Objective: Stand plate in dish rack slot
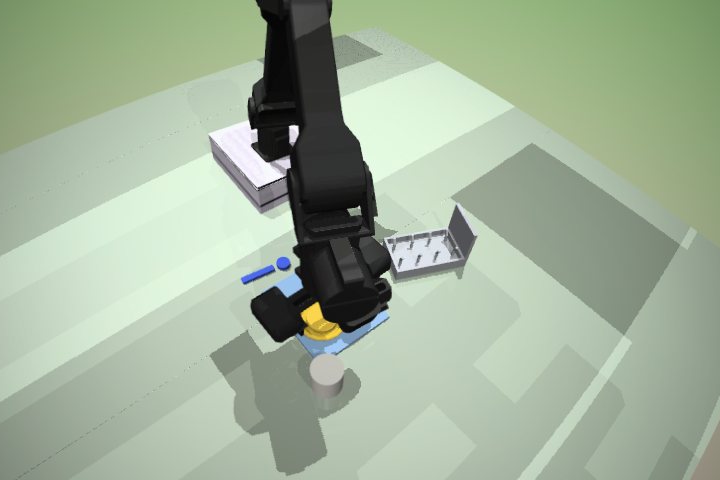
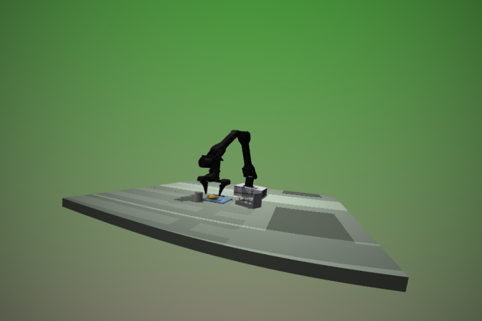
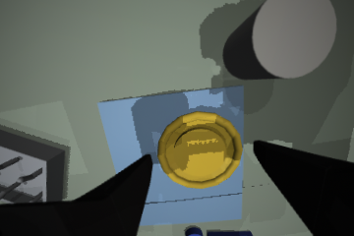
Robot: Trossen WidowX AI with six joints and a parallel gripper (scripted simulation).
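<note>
My gripper tip is now 10 mm past the yellow plate and 10 mm above it. The rest, counted from my gripper tip: grey dish rack (10 mm behind, 210 mm to the left); blue spoon (130 mm behind, 10 mm to the right, 20 mm below); white cup (70 mm ahead, 50 mm to the right).
</note>
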